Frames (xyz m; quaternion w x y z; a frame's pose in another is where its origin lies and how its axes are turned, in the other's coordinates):
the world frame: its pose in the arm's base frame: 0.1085 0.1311 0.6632 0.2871 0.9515 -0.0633 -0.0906
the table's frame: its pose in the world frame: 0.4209 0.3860 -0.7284 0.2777 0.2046 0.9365 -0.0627
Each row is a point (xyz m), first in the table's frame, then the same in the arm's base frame.
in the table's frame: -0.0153 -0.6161 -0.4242
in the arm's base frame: 0.1557 0.3978 0.9194
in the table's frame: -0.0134 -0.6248 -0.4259
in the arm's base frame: 0.1503 0.4043 0.9160
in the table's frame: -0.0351 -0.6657 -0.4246
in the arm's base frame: 0.1512 0.4357 0.8820
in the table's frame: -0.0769 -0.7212 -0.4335
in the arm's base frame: 0.1533 0.4707 0.8213
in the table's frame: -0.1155 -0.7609 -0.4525
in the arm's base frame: 0.1520 0.4876 0.7653
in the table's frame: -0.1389 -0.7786 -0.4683
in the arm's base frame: 0.1505 0.4902 0.7321
